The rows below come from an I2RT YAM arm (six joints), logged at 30 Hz.
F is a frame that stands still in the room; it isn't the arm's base.
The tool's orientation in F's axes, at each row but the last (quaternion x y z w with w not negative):
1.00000 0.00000 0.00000 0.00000
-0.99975 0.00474 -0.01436 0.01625
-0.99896 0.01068 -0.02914 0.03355
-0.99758 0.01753 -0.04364 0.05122
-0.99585 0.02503 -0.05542 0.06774
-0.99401 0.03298 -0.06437 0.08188
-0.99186 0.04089 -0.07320 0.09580
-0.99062 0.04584 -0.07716 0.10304
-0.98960 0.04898 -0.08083 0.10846
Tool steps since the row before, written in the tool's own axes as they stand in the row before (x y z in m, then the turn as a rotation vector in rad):
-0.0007 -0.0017 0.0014 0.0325 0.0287 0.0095
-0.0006 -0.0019 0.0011 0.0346 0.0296 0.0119
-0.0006 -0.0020 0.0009 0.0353 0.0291 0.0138
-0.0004 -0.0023 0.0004 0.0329 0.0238 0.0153
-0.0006 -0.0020 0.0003 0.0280 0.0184 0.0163
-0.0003 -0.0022 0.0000 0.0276 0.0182 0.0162
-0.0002 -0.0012 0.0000 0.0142 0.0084 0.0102
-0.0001 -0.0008 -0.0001 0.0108 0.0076 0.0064
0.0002 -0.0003 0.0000 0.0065 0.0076 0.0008
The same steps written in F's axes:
-0.0007 0.0017 -0.0014 0.0325 -0.0287 -0.0095
-0.0006 0.0019 -0.0011 0.0347 -0.0295 -0.0119
-0.0005 0.0021 -0.0008 0.0355 -0.0289 -0.0137
-0.0003 0.0023 -0.0002 0.0334 -0.0234 -0.0148
-0.0005 0.0021 -0.0001 0.0289 -0.0177 -0.0156
-0.0002 0.0022 0.0003 0.0285 -0.0174 -0.0155
-0.0001 0.0012 0.0002 0.0150 -0.0077 -0.0096
-0.0001 0.0008 0.0003 0.0111 -0.0073 -0.0062
0.0002 0.0003 0.0001 0.0059 -0.0080 -0.0015

